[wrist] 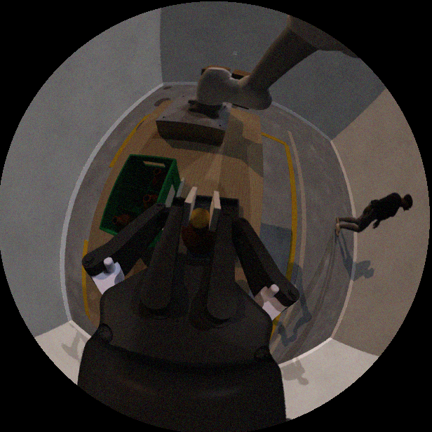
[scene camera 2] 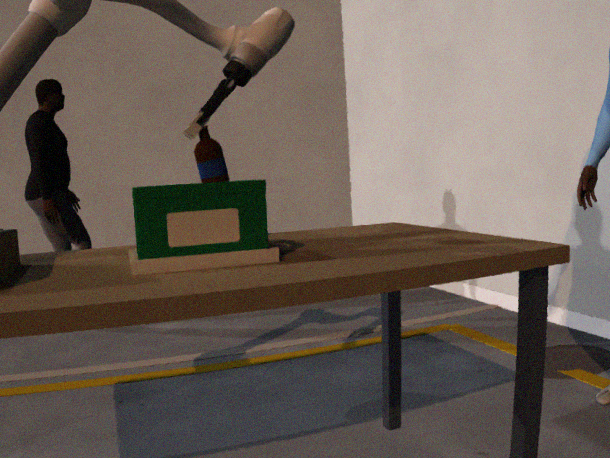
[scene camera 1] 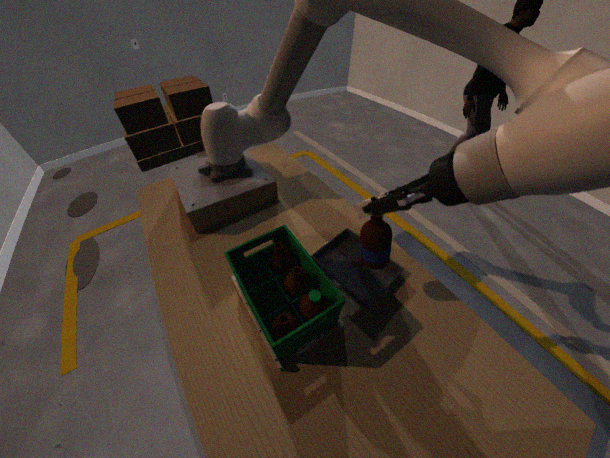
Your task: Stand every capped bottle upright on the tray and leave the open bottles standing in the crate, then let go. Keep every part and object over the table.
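Frame: origin at the arm's base, x down, y right, z back, level; metres.
Seen in the pictures: gripper, fingertip midpoint: [scene camera 2: 188, 135] [scene camera 1: 362, 208]; arm's base, origin of the base link: [scene camera 1: 228, 167].
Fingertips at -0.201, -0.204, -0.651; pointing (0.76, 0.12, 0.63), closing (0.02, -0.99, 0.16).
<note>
Pixels of each thing's middle, then the offset from my fingertips to it, as dx, dy, dz. "*": a spot on its surface instead. Level surfaces: height alone.
- dark tray, surface spot: [scene camera 1: 345, 270] * +0.295, -0.013, +0.008
- green crate, body centre: [scene camera 2: 197, 223] [scene camera 1: 282, 290] +0.212, +0.215, -0.003
- green-capped bottle, body centre: [scene camera 1: 313, 307] +0.214, +0.162, -0.082
- further brown bottle, body centre: [scene camera 1: 280, 261] +0.214, +0.181, +0.089
- pale base, surface spot: [scene camera 2: 205, 260] * +0.282, +0.319, -0.011
- wooden table, its level: dx +0.300
My gripper [scene camera 1: 372, 206] [scene camera 2: 197, 127] [wrist: 203, 197] is shut on the neck of a brown bottle [scene camera 1: 376, 242] [scene camera 2: 211, 160] with a blue label and a yellow cap [wrist: 201, 218]. The bottle leans slightly in the scene camera 2 view and appears to hang over the far right part of the dark tray [scene camera 1: 345, 270]; the crate hides its base there. The green crate [scene camera 1: 310, 332] [scene camera 2: 150, 220] holds a green-capped bottle [scene camera 1: 310, 308] and open brown bottles [scene camera 1: 283, 322] [scene camera 1: 296, 284] [wrist: 121, 220]. A further brown bottle [scene camera 1: 281, 256] [wrist: 157, 175] stands in it; its top is too dark to judge.
The crate stands on a pale base [scene camera 2: 205, 260] beside the tray on the wooden table [scene camera 1: 225, 395] [scene camera 2: 350, 260]. The robot's base block [scene camera 1: 232, 205] [wrist: 192, 127] is at the table's far end. A person [scene camera 1: 485, 90] [scene camera 2: 47, 150] [wrist: 382, 210] is beyond the table.
</note>
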